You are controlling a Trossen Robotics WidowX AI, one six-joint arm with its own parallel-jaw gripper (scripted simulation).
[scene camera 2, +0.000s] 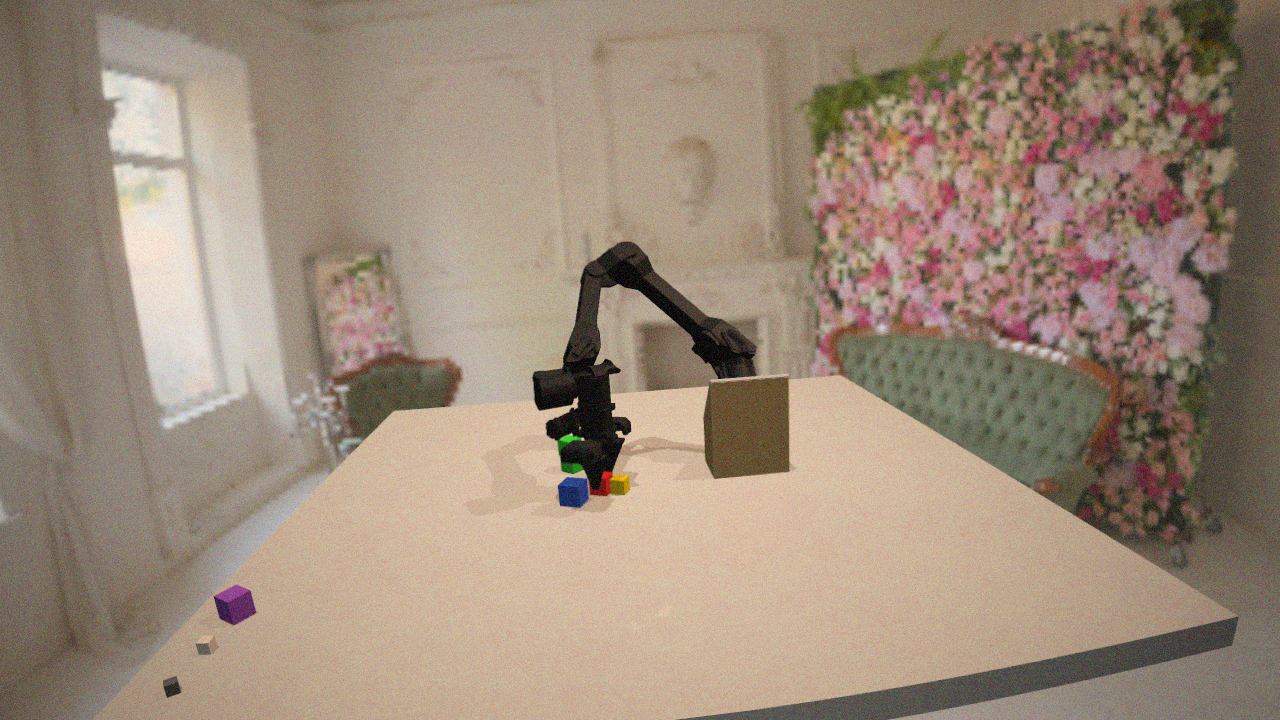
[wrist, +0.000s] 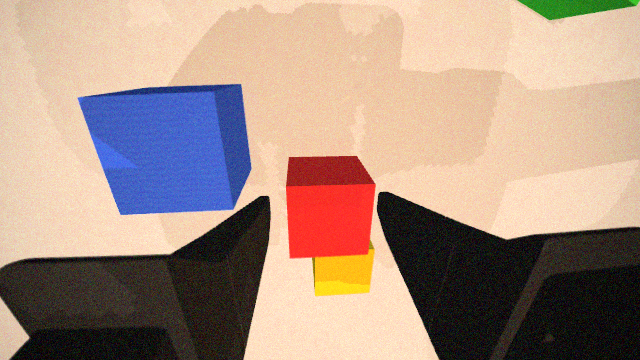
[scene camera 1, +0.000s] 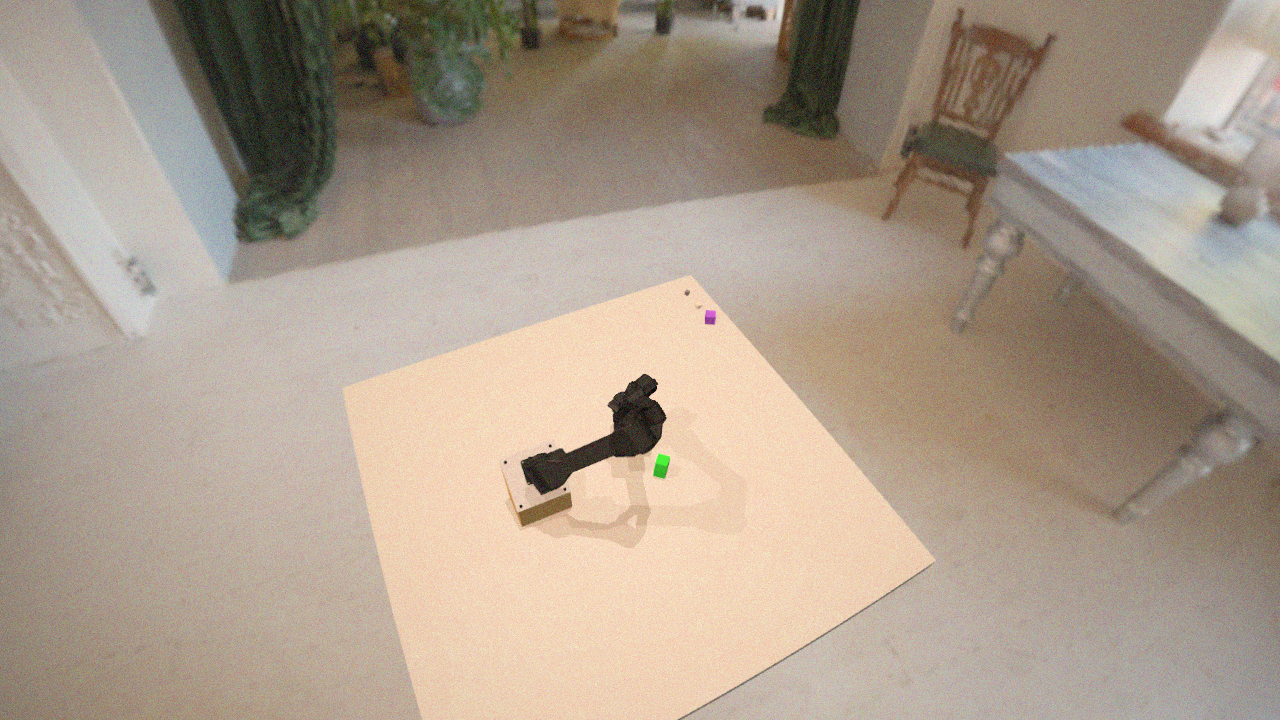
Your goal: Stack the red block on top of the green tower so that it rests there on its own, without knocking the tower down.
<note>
The pictures show: my gripper, a red block, a blue block, a small yellow block and a purple cube.
My gripper shows as well in the wrist view.
</note>
